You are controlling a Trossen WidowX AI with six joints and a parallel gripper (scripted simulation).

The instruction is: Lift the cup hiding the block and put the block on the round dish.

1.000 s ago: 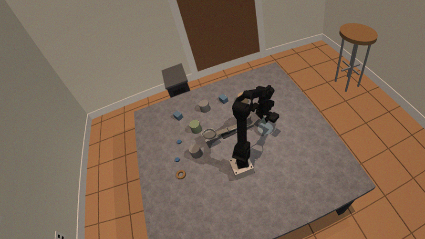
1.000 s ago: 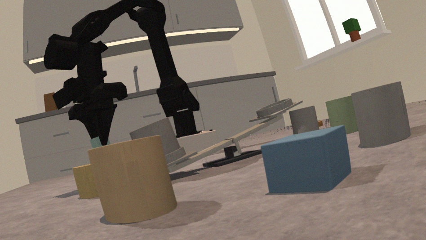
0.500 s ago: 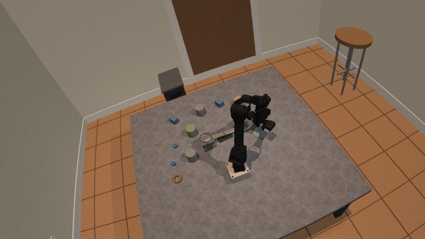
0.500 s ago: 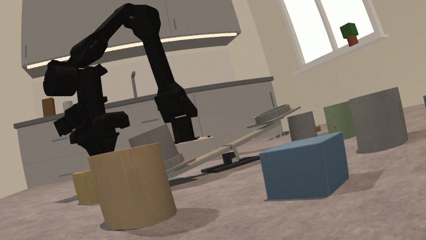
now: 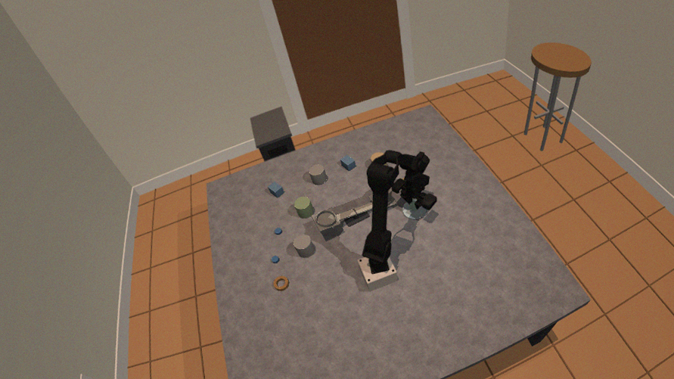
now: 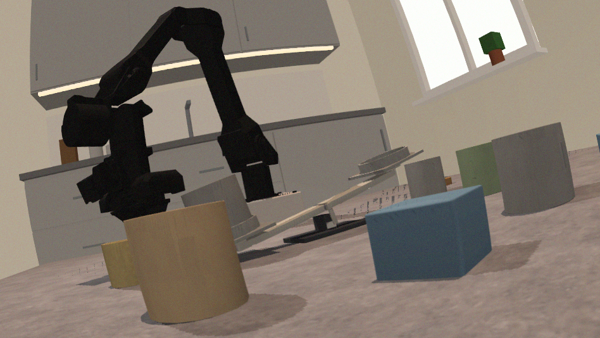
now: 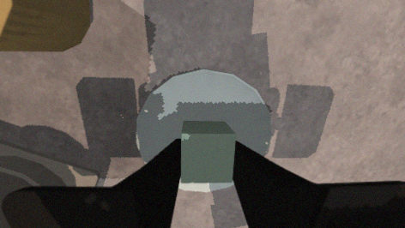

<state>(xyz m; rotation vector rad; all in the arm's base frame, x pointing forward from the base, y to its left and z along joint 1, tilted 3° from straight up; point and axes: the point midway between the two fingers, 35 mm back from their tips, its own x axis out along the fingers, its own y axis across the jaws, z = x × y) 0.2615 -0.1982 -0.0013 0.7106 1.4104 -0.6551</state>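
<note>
Right now my gripper tip is right at the teal block. The rest, counted from my gripper tip: pale round dish (10 mm below); then green cylinder (120 mm ahead, 440 mm to the left, 20 mm above).
</note>
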